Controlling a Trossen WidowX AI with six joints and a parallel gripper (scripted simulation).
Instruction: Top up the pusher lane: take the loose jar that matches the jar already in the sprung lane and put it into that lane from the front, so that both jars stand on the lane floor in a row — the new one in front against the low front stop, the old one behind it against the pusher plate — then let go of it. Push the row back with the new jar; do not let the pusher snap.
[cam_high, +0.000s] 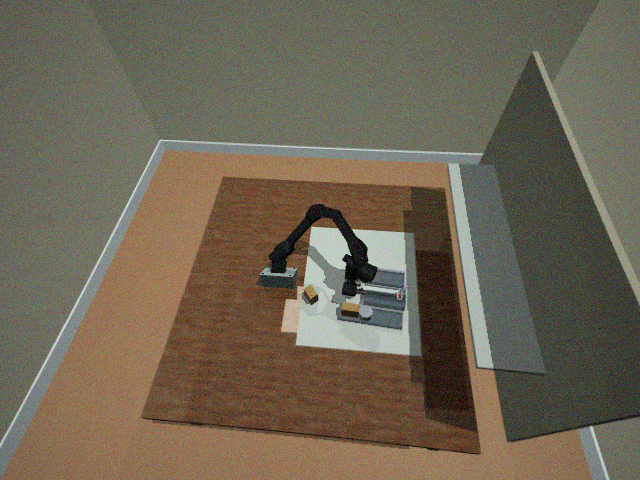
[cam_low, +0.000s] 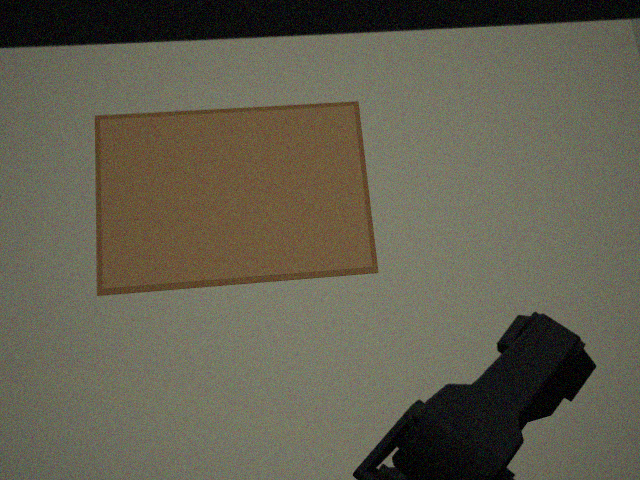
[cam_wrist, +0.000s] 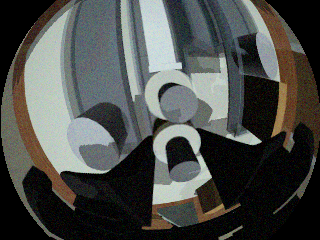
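My gripper tip is 130 mm to the left of the orange box and 10 mm past it.
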